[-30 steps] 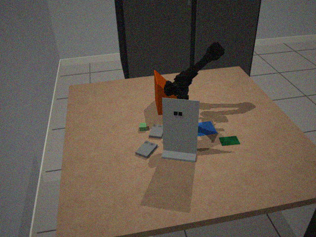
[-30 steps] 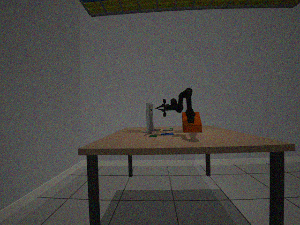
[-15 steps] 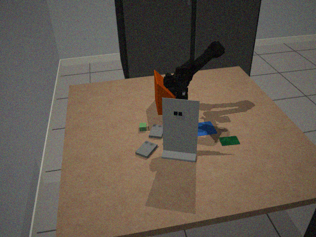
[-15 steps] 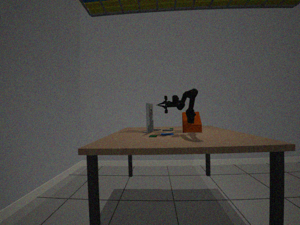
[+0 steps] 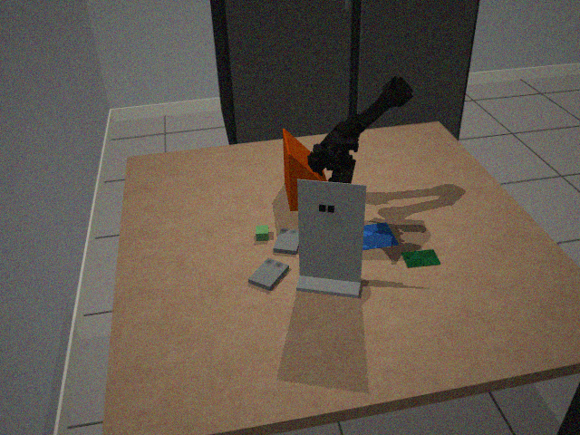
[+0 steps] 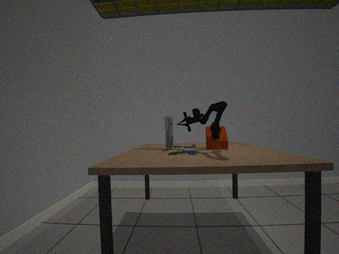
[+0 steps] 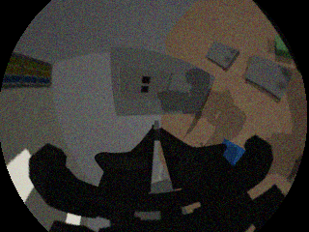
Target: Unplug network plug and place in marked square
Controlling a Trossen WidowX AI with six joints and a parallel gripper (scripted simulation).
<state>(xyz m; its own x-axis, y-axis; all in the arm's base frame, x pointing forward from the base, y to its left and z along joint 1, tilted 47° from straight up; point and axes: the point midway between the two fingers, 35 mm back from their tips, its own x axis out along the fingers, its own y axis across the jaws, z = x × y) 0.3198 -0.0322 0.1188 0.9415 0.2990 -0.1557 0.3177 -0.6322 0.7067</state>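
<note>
Right now the blue square is 24 cm below my gripper tip, 10 cm to the left of it and 10 cm behind it. From my gripper tip the other things lie so: small green cube 24 cm to the right, 23 cm below, 12 cm behind; then grey upright panel 10 cm ahead, 9 cm below, 6 cm to the right; then green square 24 cm below, 22 cm to the left, 1 cm ahead.
</note>
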